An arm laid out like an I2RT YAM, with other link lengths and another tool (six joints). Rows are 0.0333 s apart.
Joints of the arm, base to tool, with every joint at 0 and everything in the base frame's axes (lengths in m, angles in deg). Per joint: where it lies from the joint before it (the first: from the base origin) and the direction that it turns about. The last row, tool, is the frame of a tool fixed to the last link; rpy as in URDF.
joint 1: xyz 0 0 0.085 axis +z
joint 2: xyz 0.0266 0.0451 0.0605 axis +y
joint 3: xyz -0.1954 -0.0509 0 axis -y
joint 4: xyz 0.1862 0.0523 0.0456 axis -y
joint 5: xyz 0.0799 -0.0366 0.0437 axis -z
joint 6: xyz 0.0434 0 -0.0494 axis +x
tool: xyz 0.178 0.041 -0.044 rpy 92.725 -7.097 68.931
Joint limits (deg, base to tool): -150..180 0..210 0..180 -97..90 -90..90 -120..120
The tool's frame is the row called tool.
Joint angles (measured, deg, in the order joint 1, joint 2, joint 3, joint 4, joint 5, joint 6), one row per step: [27.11, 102.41, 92.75, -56.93, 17.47, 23.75]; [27.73, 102.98, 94.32, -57.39, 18.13, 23.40]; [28.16, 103.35, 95.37, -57.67, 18.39, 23.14]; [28.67, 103.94, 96.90, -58.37, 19.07, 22.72]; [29.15, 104.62, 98.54, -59.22, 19.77, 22.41]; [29.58, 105.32, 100.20, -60.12, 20.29, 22.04]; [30.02, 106.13, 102.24, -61.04, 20.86, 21.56]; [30.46, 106.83, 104.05, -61.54, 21.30, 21.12]
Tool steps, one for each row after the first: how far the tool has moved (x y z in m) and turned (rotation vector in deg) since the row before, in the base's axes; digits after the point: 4 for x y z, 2 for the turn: [0.0031, 0.0028, 0.0039, -0.46, -0.72, 0.66]; [0.0018, 0.0027, 0.0027, -0.15, -0.44, 0.55]; [0.0020, 0.0015, 0.0032, -0.64, -0.47, 0.59]; [0.0018, 0.0012, 0.0030, -0.66, -0.37, 0.45]; [0.0013, 0.0014, 0.0028, -0.57, -0.24, 0.53]; [0.0025, 0.0019, 0.0040, -0.54, -0.47, 0.61]; [0.0033, 0.0030, 0.0042, -0.27, -0.68, 0.62]
